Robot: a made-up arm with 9 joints. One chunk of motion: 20 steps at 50 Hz.
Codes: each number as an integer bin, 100 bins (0 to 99) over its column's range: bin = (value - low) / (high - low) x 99, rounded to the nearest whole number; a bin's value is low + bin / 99 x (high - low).
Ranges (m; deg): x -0.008..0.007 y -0.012..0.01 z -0.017..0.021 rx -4.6..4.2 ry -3..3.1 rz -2.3..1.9
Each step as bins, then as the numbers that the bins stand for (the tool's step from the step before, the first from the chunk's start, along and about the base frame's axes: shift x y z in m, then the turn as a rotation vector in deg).
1 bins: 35 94 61 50 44 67
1 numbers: -0.00270 0.00889 0.00641 -0.156 -0.289 0.542
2 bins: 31 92 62 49 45 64
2 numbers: -0.00330 0.00844 0.00680 -0.244 -0.227 0.415
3 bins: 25 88 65 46 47 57
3 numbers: -0.00421 0.00756 0.00795 -0.511 -0.104 0.118
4 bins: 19 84 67 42 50 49
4 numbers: -0.00512 0.00667 0.00872 -0.867 0.081 -0.221
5 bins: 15 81 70 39 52 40
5 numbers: -0.00573 0.00600 0.00987 -1.133 0.204 -0.603
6 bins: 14 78 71 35 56 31
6 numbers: -0.00588 0.00533 0.01025 -1.489 0.451 -0.985
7 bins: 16 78 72 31 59 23
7 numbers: -0.00558 0.00533 0.01064 -1.844 0.635 -1.324
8 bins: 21 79 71 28 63 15
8 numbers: -0.00482 0.00556 0.01025 -2.111 0.882 -1.664
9 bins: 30 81 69 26 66 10
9 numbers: -0.00345 0.00600 0.00948 -2.289 1.067 -1.876
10 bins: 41 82 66 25 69 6
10 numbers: -0.00179 0.00622 0.00833 -2.378 1.252 -2.045
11 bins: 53 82 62 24 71 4
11 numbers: 0.00003 0.00622 0.00680 -2.467 1.375 -2.130
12 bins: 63 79 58 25 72 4
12 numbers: 0.00155 0.00556 0.00526 -2.378 1.436 -2.130
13 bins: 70 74 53 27 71 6
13 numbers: 0.00261 0.00444 0.00334 -2.200 1.375 -2.045
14 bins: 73 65 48 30 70 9
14 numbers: 0.00306 0.00244 0.00142 -1.933 1.313 -1.918
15 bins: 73 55 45 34 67 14
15 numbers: 0.00306 0.00022 0.00027 -1.578 1.128 -1.706
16 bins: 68 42 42 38 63 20
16 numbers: 0.00230 -0.00267 -0.00088 -1.222 0.882 -1.452
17 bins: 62 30 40 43 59 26
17 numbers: 0.00139 -0.00533 -0.00165 -0.778 0.635 -1.197
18 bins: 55 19 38 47 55 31
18 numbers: 0.00033 -0.00778 -0.00241 -0.422 0.389 -0.985
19 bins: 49 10 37 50 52 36
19 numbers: -0.00058 -0.00978 -0.00280 -0.156 0.204 -0.773
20 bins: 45 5 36 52 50 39
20 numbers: -0.00118 -0.01089 -0.00318 0.022 0.081 -0.645
